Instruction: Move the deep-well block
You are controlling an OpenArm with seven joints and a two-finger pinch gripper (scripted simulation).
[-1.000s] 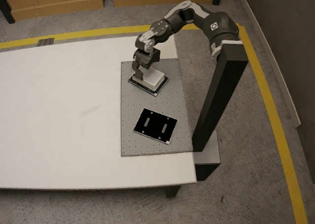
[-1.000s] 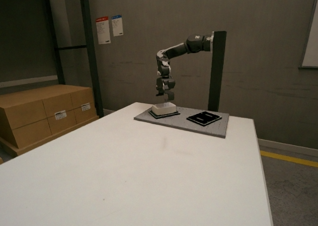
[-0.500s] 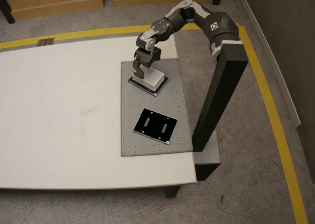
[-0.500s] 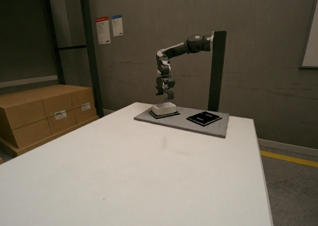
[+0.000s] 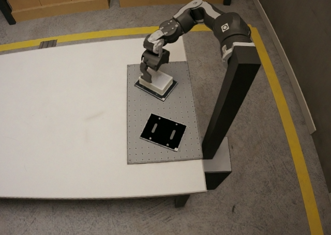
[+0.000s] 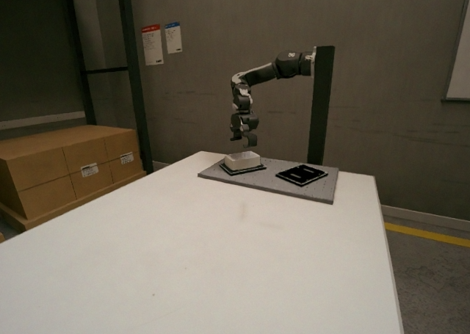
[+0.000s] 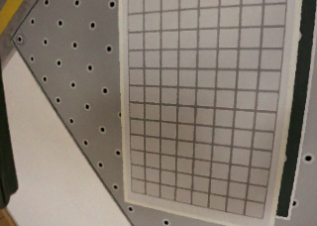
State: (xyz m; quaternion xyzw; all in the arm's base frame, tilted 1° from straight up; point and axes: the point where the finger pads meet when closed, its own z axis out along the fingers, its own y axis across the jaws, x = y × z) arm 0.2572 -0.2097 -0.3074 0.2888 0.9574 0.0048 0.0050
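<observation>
Now: the white deep-well block 70 mm below my hand. From my hand the other things lie so: nest (40 mm behind, 240 mm to the left, 100 mm below).
</observation>
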